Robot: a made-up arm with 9 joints.
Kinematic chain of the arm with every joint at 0, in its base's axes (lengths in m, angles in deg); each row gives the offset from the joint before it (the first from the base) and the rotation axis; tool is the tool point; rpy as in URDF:
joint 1: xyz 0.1 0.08 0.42 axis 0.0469 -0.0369 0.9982
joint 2: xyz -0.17 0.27 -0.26 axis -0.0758 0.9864 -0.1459
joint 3: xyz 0 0.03 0.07 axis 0.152 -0.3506 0.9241
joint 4: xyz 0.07 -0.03 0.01 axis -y
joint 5: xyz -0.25 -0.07 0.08 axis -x
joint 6: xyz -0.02 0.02 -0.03 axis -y
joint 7: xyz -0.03 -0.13 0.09 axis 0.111 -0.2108 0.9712
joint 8: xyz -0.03 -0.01 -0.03 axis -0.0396 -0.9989 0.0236
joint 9: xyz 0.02 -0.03 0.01 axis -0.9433 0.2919 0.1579
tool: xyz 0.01 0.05 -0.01 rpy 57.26 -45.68 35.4
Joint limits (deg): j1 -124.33..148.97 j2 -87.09..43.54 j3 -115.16..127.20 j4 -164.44..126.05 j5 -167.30..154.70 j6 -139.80..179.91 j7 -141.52..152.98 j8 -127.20..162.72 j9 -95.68..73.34
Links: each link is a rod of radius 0.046 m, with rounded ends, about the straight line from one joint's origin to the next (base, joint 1, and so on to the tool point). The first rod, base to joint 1, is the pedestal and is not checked.
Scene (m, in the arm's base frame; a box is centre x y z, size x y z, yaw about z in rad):
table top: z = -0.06
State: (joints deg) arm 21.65 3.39 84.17 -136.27 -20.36 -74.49 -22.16 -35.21 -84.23
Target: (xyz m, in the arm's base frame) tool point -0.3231 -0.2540 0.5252
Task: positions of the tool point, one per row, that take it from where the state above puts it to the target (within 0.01 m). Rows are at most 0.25 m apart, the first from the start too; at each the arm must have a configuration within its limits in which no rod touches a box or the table.
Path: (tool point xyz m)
1: -0.1266 0.4252 0.5129
2: -0.2615 0.3072 0.5467
3: -0.3497 0.1394 0.5607
4: -0.3730 -0.0570 0.5535
5: -0.3231 -0.2540 0.5252

